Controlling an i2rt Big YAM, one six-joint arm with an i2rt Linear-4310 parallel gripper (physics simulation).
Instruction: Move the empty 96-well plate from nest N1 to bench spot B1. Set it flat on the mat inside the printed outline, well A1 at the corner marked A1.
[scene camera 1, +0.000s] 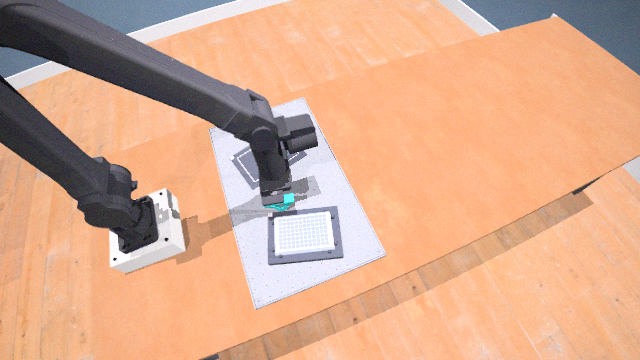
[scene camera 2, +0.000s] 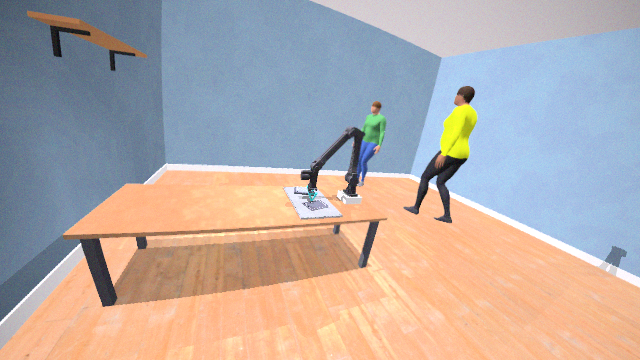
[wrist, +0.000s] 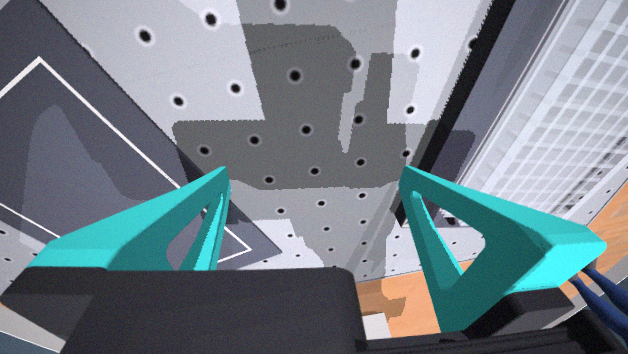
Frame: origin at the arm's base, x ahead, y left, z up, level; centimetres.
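Seen in the pictures: gripper, fingertip midpoint: (scene camera 1: 280, 192) (scene camera 2: 310, 198) (wrist: 317, 175); arm's base, origin of the base link: (scene camera 1: 138, 224) (scene camera 2: 350, 193).
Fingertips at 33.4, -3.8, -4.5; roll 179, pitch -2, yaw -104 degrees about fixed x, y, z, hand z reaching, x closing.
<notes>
Offsets run from my fingertips to a thing's top centre, as dx, dy, dz. Level surfaces: height alone.
The white 96-well plate {+1.1, -12.6, +2.5} (scene camera 1: 304, 233) (wrist: 555, 110) sits in the dark grey nest {+1.1, -12.6, +2.1} (scene camera 1: 338, 240) (wrist: 500, 65), which is at the near end of the board in scene camera 1. The dark mat {dz +0.1} (scene camera 2: 316, 205) (wrist: 100, 150) with a white printed outline lies on the board at an angle to the nest; the arm partly covers it in scene camera 1. My gripper (scene camera 1: 281, 206) (scene camera 2: 312, 197) (wrist: 317, 175) is open and empty, pointing down above the board between mat and nest. In the wrist view, the right finger overlaps the nest's edge and the left finger overlaps the mat. No A1 lettering is readable.
The light perforated board (scene camera 1: 355, 230) (scene camera 2: 327, 212) lies on the orange table {dz -1.4} (scene camera 1: 475, 125) (scene camera 2: 200, 210). The arm's white base (scene camera 1: 175, 235) (scene camera 2: 352, 199) stands beside the board. Two people, in green (scene camera 2: 374, 129) and yellow (scene camera 2: 460, 131), stand beyond the table.
</notes>
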